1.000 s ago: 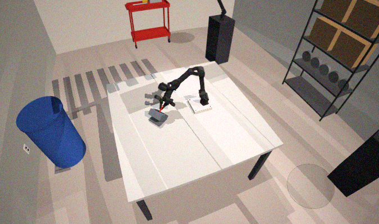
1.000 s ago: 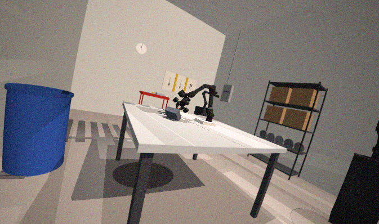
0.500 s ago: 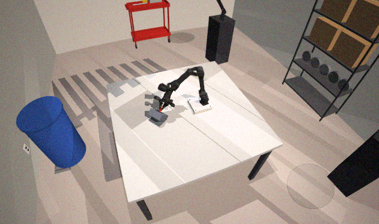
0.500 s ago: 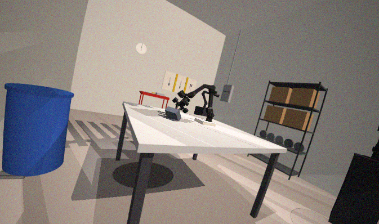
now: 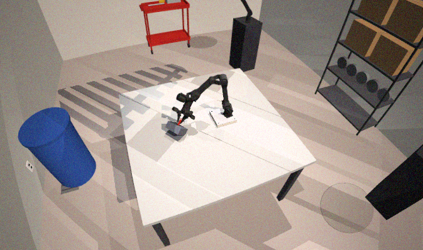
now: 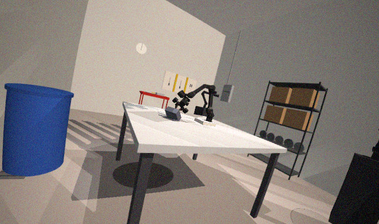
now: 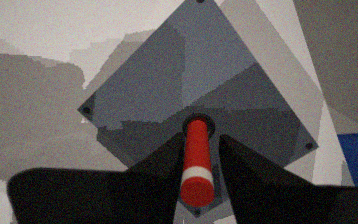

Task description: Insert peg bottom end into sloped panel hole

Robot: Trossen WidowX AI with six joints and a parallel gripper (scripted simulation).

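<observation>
My gripper tip is now 10 mm past the red round peg, 10 mm to the left of it and 10 mm below it. Round my gripper tip: grey sloped panel (30 mm ahead, 10 mm to the left, 30 mm below).
</observation>
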